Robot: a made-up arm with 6 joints. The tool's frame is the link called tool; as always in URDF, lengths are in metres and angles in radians.
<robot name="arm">
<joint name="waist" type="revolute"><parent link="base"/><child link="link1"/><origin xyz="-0.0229 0.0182 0.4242"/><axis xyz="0 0 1"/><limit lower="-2.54" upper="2.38"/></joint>
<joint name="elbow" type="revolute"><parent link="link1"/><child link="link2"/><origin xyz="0.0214 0.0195 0.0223" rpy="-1.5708 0 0"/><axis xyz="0 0 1"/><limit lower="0.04" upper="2.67"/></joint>
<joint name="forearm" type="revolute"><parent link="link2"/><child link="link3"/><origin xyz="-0.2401 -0.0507 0.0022"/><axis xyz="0 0 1"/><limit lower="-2.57" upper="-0.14"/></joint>
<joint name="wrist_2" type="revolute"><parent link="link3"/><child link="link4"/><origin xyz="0.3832 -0.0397 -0.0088" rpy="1.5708 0 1.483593"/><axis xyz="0 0 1"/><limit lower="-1.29" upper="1"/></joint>
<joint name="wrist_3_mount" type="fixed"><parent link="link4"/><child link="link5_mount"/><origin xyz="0.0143 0 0.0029"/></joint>
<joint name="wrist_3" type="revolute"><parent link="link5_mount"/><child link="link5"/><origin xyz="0.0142 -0.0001 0.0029" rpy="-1.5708 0 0"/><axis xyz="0 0 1"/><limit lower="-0.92" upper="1.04"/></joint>
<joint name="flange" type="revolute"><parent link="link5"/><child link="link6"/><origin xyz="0.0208 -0.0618 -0.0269" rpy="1.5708 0 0"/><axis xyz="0 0 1"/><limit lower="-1.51" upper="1.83"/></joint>
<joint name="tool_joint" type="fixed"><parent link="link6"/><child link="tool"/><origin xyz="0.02 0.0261 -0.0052" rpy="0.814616 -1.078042 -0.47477"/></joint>
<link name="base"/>
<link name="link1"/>
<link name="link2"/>
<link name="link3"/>
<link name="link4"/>
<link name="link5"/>
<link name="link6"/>
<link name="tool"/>
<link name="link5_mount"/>
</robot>
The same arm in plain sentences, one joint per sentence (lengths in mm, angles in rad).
The arm has six revolute joints in a row. What follows holds with every joint at zero, and every direction is one of the base frame's. The first joint sits 22.9 mm along -x and 18.2 mm along +y and 424.2 mm along +z from the base frame's origin and rotates about +z, from -2.54 to 2.38 rad. The second joint sits 21.4 mm along +x and 19.5 mm along +y and 22.3 mm along +z from the first joint and rotates about +y, from 0.04 to 2.67 rad. The third joint sits 240.1 mm along -x and 2.2 mm along +y and 50.7 mm along +z from the second joint and rotates about +y, from -2.57 to -0.14 rad. The fourth joint sits 383.2 mm along +x and 8.8 mm along -y and 39.7 mm along +z from the third joint and rotates about the direction (0.9962, 0, 0.0871), from -1.29 to 1 rad. The fifth joint sits 8.3 mm along +x and 0.1 mm along -y and 27.9 mm along -z from the fourth joint and rotates about +y, from -0.92 to 1.04 rad. The sixth joint sits 63.4 mm along +x and 26.9 mm along -y and 15.3 mm along -z from the fifth joint and rotates about the direction (0.9962, 0, 0.0871), from -1.51 to 1.83 rad. The tool frame, which is the frame that the pose is given for, sits 3.4 mm along -x and 26.1 mm along +y and 20.4 mm along -z from the sixth joint; its axes are the base frame's turned by roll 0.3086, pitch 0.3495 and yaw -0.2322 rad (as in URDF: about the fixed x, then y, then z).
